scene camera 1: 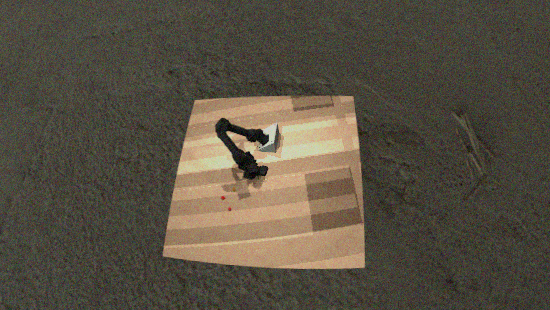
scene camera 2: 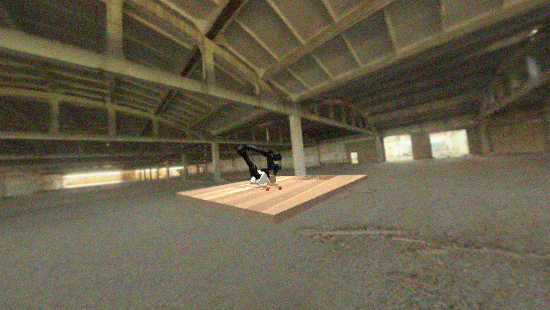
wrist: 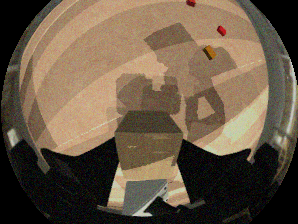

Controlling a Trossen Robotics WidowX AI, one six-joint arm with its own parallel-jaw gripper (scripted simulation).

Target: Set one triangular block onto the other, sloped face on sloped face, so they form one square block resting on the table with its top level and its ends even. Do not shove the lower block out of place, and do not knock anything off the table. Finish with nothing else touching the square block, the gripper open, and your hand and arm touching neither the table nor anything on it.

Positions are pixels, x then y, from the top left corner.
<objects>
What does the gripper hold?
A tan triangular block.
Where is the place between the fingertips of the gripper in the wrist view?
147,137
</objects>
